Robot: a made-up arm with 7 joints. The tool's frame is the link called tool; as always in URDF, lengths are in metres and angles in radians. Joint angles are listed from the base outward.
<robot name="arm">
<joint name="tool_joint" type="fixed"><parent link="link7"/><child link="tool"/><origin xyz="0 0 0" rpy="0 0 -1.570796"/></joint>
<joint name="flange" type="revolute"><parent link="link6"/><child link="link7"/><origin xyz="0 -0.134 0" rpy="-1.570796 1.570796 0"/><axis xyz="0 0 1"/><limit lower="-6.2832" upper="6.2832"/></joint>
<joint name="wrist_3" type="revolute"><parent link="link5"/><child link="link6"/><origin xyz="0 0 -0.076" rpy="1.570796 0 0"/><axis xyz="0 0 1"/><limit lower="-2.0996" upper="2.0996"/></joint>
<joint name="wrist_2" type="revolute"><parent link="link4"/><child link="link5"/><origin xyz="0 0.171 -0.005" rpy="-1.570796 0 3.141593"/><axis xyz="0 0 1"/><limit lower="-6.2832" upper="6.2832"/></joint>
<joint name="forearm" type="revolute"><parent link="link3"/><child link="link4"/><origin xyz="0 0.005 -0.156" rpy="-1.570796 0 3.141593"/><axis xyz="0 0 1"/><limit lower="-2.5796" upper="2.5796"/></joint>
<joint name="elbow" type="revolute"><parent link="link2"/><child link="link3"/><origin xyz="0 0.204 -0.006" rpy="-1.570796 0 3.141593"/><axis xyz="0 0 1"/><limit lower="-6.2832" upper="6.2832"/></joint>
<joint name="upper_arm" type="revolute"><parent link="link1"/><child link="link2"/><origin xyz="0.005 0 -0.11" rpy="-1.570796 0 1.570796"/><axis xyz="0 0 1"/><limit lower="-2.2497" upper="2.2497"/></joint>
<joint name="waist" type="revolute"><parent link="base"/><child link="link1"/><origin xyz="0 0 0.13" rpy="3.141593 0 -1.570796"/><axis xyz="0 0 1"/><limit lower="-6.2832" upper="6.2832"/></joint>
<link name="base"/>
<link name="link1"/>
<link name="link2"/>
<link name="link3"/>
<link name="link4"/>
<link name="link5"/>
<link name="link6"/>
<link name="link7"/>
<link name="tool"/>
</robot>
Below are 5 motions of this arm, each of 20 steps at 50 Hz.
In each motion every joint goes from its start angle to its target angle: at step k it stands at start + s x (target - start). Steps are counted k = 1, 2, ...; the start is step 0. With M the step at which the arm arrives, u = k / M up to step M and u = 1 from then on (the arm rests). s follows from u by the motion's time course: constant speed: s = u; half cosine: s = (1 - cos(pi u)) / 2; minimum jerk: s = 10 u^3 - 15 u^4 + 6 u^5.
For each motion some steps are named. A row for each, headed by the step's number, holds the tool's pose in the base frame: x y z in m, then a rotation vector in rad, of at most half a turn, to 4 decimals.
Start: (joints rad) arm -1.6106 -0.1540 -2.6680 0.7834 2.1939 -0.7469 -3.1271
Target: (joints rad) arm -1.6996 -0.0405 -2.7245 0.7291 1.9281 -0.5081 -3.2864
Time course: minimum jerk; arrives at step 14
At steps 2, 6, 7, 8, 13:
2: -0.0448 -0.3639 0.7599 -1.6167 0.6415 0.8202
6: -0.0294 -0.3398 0.7923 -1.8053 0.5542 0.7191
7: -0.0244 -0.3296 0.8041 -1.8746 0.5137 0.6783
8: -0.0200 -0.3188 0.8156 -1.9419 0.4694 0.6365
13: -0.0108 -0.2868 0.8451 -2.1156 0.3274 0.5163

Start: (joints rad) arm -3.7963 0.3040 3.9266 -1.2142 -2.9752 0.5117 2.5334
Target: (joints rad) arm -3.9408 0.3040 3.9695 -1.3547 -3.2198 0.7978 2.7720
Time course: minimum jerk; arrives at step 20
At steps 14, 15, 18, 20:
14: -0.4319 -0.0553 0.5009 1.1962 -0.0074 2.5613
15: -0.4292 -0.0586 0.4964 1.1646 -0.0016 2.5852
18: -0.4246 -0.0638 0.4893 1.1138 0.0086 2.6230
20: -0.4242 -0.0643 0.4887 1.1092 0.0095 2.6264

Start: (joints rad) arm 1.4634 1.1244 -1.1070 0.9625 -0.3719 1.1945 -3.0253
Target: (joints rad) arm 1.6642 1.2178 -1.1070 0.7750 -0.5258 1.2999 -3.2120
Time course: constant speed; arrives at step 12
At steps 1, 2, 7, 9, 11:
1: 0.3191 -0.4140 0.3316 1.1481 -0.7308 -0.7732
2: 0.3111 -0.4230 0.3323 1.1664 -0.7427 -0.8036
7: 0.2669 -0.4652 0.3349 1.2589 -0.8071 -0.9470
9: 0.2473 -0.4808 0.3358 1.2963 -0.8351 -1.0000
11: 0.2266 -0.4955 0.3364 1.3338 -0.8645 -1.0504

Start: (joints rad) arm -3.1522 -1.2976 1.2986 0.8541 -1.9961 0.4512 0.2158
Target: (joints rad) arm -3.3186 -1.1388 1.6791 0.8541 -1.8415 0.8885 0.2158
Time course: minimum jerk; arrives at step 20
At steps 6, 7, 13, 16, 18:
6: 0.5502 0.2722 0.5215 1.0909 -2.1653 0.2283
7: 0.5438 0.2787 0.5244 1.0823 -2.1997 0.2520
13: 0.4908 0.3218 0.5430 1.0480 -2.4556 0.4412
16: 0.4710 0.3343 0.5480 1.0485 -2.5409 0.5108
18: 0.4654 0.3376 0.5492 1.0497 -2.5644 0.5307

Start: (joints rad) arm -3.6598 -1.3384 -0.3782 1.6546 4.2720 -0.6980 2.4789
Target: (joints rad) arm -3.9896 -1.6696 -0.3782 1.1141 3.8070 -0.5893 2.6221
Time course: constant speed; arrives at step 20
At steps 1, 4, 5, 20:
1: 0.2072 0.0799 0.6512 0.0407 2.5307 0.0758
4: 0.2423 0.1090 0.6469 -0.1433 2.6205 0.0639
5: 0.2537 0.1197 0.6444 -0.2061 2.6489 0.0602
20: 0.3778 0.3296 0.5360 1.1624 -2.8348 0.0113

